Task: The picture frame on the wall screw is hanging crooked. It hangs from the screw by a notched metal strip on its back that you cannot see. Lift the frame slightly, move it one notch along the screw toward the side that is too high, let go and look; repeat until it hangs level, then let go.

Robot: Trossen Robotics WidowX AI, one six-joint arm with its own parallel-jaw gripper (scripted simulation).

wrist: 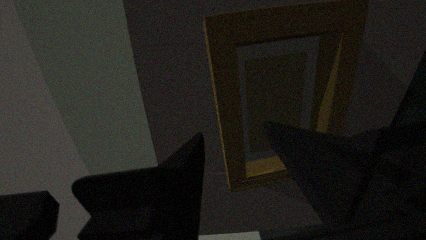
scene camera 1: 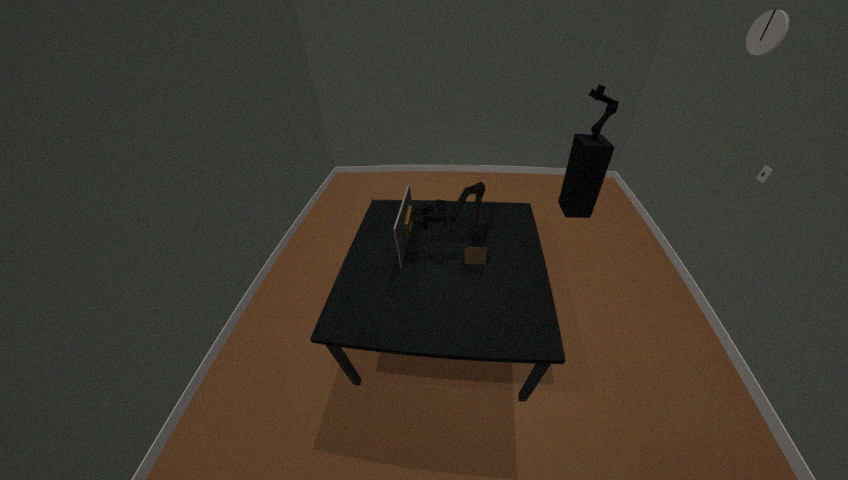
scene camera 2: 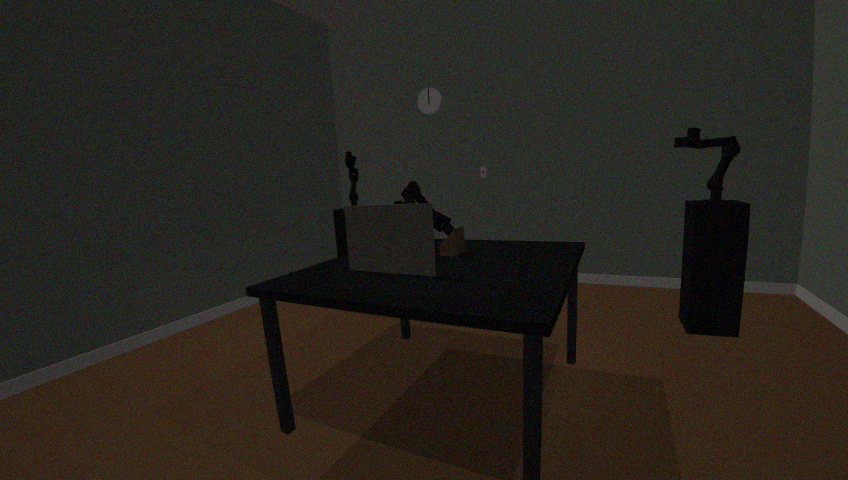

Scene:
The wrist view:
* my gripper: 233,132
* picture frame: 298,70

